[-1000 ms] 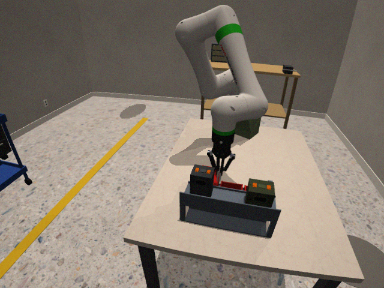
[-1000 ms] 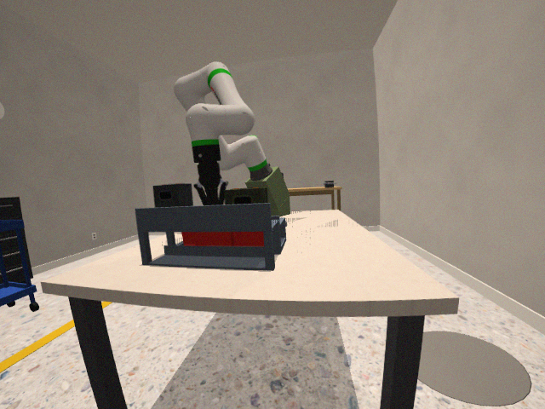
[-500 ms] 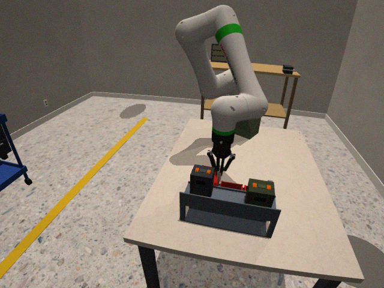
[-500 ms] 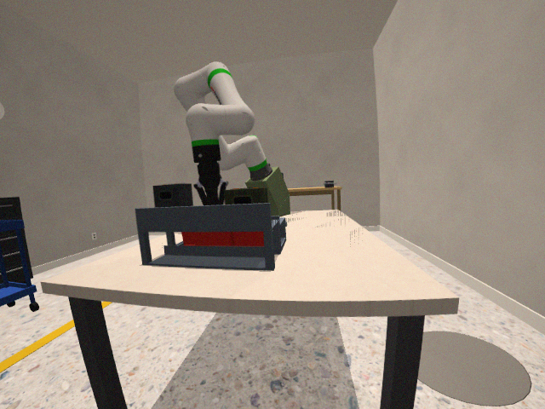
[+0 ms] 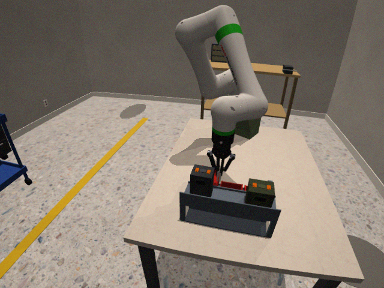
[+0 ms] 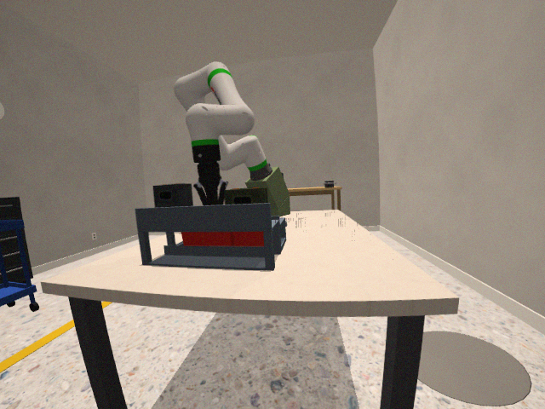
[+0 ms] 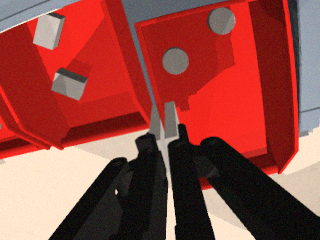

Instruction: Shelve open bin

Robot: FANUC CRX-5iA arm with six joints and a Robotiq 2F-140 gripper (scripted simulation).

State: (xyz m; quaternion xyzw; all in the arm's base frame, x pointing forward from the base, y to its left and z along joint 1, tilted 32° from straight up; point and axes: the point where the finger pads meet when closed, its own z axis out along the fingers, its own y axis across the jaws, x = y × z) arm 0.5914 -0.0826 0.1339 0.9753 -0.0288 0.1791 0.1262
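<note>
Right now the shelf floor is 110 mm ahead of my hand, 90 mm below it and 50 mm to the left of it. Also, from my hand: green box: 180 mm ahead, 160 mm to the left, 60 mm above; black box: 150 mm ahead, 70 mm to the right, 70 mm above.
</note>
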